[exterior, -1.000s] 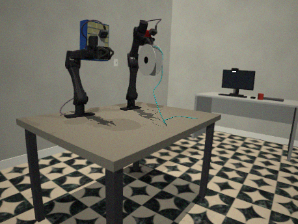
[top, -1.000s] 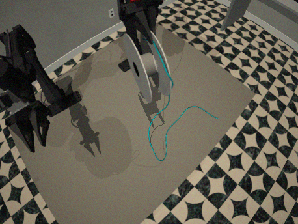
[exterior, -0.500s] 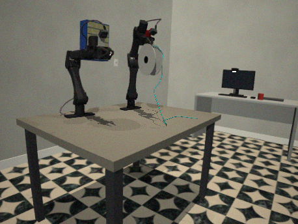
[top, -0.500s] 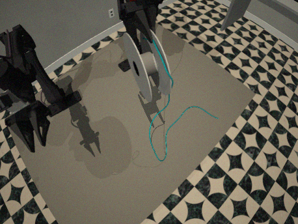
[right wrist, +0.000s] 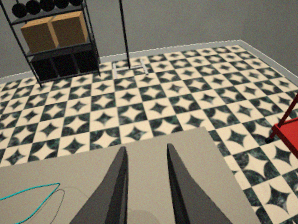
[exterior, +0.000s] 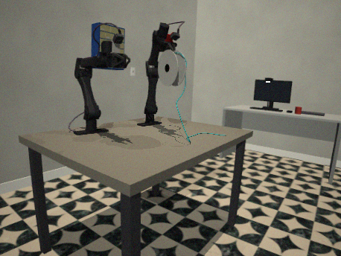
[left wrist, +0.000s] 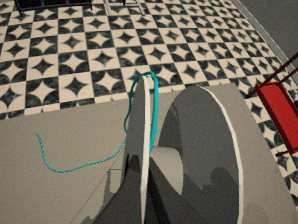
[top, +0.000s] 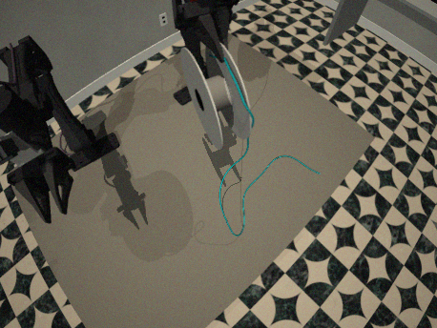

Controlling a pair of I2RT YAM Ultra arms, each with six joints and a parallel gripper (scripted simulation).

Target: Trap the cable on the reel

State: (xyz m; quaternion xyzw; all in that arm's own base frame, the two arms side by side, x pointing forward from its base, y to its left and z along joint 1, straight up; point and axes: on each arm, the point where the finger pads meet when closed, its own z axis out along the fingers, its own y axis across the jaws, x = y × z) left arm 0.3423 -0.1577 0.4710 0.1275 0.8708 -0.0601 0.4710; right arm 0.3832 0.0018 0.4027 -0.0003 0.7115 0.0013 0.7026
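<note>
Now: the white reel 8 cm below my left hand and 2 cm to the right of it.
</note>
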